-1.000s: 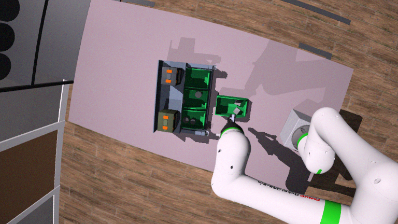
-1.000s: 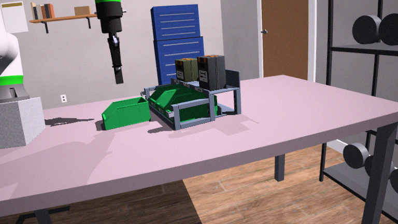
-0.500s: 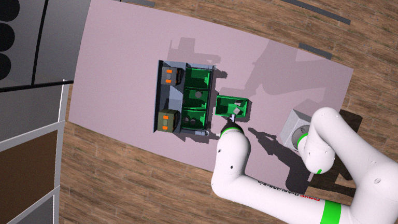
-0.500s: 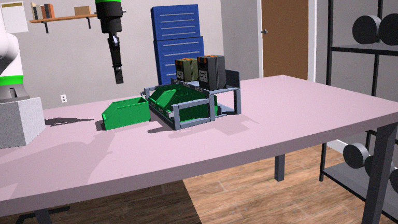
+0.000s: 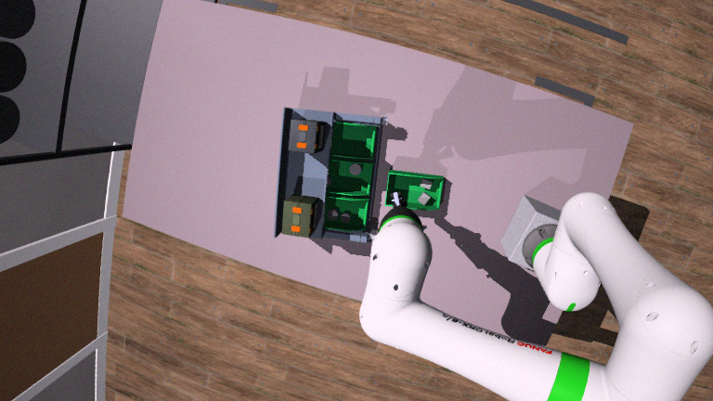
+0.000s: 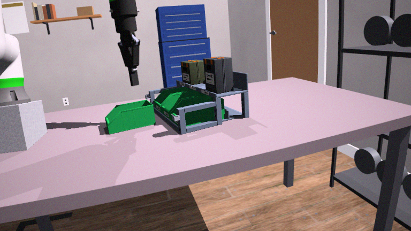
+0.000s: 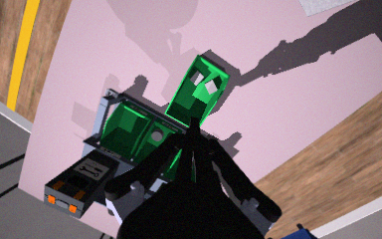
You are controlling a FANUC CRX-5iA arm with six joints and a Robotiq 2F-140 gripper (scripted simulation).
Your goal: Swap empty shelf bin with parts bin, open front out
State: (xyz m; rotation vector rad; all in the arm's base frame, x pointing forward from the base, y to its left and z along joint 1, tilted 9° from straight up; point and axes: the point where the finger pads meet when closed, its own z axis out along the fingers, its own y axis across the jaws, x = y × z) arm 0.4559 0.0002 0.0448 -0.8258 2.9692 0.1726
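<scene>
Now: hand 160 mm short of the round part, 30 mm to the left of it and 160 mm above it. From my hand the other things lie so: grey shelf 210 mm ahead, 10 mm to the left, 110 mm below; then dark grey box 300 mm ahead, 100 mm to the right, 20 mm below.
</scene>
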